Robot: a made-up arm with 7 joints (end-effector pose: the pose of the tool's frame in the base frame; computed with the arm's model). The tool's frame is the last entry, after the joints.
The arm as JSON. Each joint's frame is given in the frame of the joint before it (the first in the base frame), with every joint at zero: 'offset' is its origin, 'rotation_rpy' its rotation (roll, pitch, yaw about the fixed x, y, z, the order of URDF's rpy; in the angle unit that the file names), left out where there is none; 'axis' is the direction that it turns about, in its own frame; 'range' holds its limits. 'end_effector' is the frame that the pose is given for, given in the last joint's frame.
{
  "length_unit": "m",
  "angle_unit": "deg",
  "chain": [
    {
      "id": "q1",
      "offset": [
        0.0,
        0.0,
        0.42
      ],
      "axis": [
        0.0,
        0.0,
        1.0
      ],
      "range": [
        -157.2,
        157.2
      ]
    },
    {
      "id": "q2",
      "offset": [
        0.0,
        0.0,
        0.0
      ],
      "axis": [
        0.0,
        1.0,
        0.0
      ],
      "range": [
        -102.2,
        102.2
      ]
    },
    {
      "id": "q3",
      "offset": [
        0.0,
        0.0,
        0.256
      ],
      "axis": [
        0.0,
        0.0,
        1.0
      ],
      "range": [
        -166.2,
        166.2
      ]
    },
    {
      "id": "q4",
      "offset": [
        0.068,
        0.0,
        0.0
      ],
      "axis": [
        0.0,
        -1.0,
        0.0
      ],
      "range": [
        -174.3,
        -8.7
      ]
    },
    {
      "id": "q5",
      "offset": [
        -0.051,
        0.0,
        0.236
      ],
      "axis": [
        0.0,
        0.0,
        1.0
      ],
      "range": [
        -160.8,
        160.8
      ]
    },
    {
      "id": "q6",
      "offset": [
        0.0,
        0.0,
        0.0
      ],
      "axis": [
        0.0,
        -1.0,
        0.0
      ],
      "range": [
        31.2,
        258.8
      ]
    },
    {
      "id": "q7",
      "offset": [
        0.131,
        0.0,
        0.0
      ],
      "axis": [
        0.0,
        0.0,
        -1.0
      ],
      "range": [
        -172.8,
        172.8
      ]
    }
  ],
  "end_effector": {
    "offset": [
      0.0,
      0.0,
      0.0
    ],
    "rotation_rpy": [
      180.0,
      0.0,
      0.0
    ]
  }
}
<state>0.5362 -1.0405 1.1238 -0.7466 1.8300 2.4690 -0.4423</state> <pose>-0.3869 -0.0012 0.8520 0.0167 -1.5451 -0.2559</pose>
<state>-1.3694 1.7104 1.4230 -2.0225 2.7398 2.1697 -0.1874</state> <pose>0.3703 -0.0041 0.3251 1.0028 1.0906 0.7538</pose>
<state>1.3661 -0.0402 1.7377 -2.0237 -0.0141 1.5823 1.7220</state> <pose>-0.4218 0.0103 0.5597 2.1894 1.8002 0.5327</pose>
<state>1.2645 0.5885 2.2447 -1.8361 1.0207 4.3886 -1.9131</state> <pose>-0.1403 0.1353 0.7191 -0.4404 -1.4410 -0.9099</pose>
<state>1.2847 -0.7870 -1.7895 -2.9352 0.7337 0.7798 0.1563</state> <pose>0.1438 0.0346 0.3965 -0.5991 -0.2468 1.7052</pose>
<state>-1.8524 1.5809 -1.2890 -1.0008 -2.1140 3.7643 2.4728</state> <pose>-0.2581 -0.2764 0.2722 1.3988 -2.0171 -0.5880</pose>
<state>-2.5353 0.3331 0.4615 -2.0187 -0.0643 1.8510 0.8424</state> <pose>-0.2365 -0.4006 0.4619 -0.3725 2.7375 0.4577</pose>
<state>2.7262 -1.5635 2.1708 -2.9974 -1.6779 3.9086 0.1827</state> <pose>0.0875 -0.0974 0.2704 -2.3294 0.1690 0.8134</pose>
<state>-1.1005 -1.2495 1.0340 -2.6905 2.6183 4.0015 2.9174</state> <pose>0.0226 0.1100 0.5455 1.6800 0.1795 -0.1712</pose>
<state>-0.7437 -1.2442 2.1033 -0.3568 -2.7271 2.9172 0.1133</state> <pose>-0.2607 0.4646 0.4256 -1.3630 0.3201 1.4895</pose>
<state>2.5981 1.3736 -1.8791 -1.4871 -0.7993 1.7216 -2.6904</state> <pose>-0.0627 0.5180 0.6026 -0.1361 1.0041 -1.2890</pose>
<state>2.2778 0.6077 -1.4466 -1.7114 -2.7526 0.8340 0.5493</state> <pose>0.1811 0.4303 0.6890 -0.1674 -0.6104 1.3398</pose>
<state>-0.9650 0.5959 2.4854 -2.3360 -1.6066 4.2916 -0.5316</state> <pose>0.0410 0.0657 0.6954 1.0312 -1.2654 -1.6951</pose>
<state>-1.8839 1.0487 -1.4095 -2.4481 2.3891 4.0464 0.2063</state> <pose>-0.1812 -0.0604 0.5210 -1.5464 -0.1653 -0.6028</pose>
